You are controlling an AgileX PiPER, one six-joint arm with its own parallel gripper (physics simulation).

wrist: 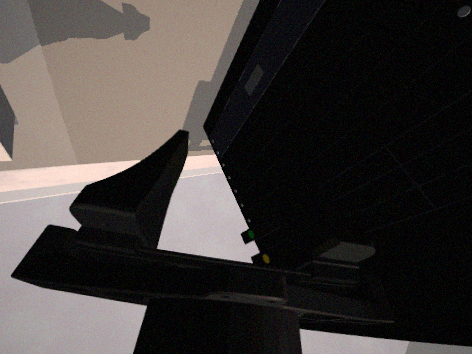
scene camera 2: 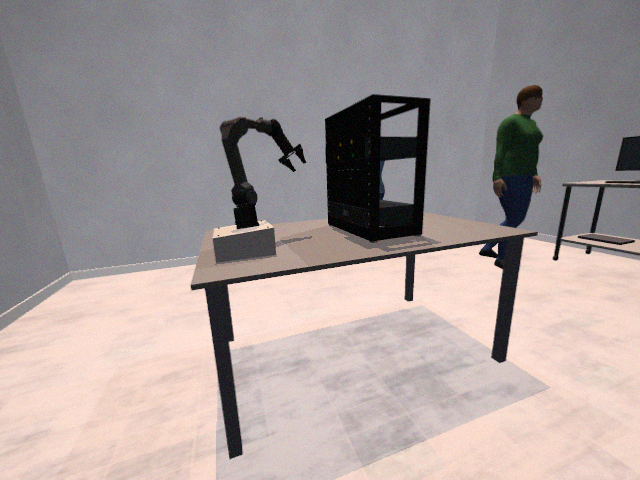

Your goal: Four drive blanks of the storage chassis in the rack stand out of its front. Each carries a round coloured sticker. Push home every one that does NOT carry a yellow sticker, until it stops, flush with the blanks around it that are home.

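Observation:
The black rack [scene camera 2: 375, 186] [wrist: 210, 128] stands on the table, its dark front facing the arm. High on that front, three yellow stickers [scene camera 2: 340, 144] [scene camera 2: 351, 141] [scene camera 2: 338, 157] and one green sticker [scene camera 2: 352, 155] show in the scene view. In the wrist view a blank with a green sticker [wrist: 251, 234] and a blank with a yellow sticker [wrist: 266, 258] stand out past the rack's front edge. The depths of the other blanks are too dark to tell. My gripper [scene camera 2: 299, 166] is open and empty, in front of the rack, apart from it and slightly lower than the stickers.
The arm's pale base block [scene camera 2: 244, 245] sits at the left end of the table [scene camera 2: 305, 253]. A person [scene camera 2: 518, 149] in a green top is behind the table at the right, near another desk [scene camera 2: 589, 183] with a monitor [scene camera 2: 629, 155].

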